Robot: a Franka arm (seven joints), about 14 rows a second.
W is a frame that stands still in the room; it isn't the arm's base.
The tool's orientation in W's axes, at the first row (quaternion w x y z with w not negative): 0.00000 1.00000 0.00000 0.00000
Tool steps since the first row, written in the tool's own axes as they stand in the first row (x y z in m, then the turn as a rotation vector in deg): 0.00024 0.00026 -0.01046 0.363 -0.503 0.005; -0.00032 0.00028 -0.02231 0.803 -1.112 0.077; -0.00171 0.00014 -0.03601 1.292 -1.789 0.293; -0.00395 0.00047 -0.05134 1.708 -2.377 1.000; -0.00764 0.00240 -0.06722 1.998 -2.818 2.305; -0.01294 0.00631 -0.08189 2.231 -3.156 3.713
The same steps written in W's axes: 0.00024 -0.00026 0.01046 0.363 0.503 -0.005; -0.00032 -0.00028 0.02231 0.803 1.112 -0.077; -0.00171 -0.00014 0.03601 1.292 1.789 -0.293; -0.00395 -0.00047 0.05134 1.708 2.377 -1.000; -0.00764 -0.00240 0.06722 1.998 2.818 -2.305; -0.01294 -0.00631 0.08189 2.231 3.156 -3.713
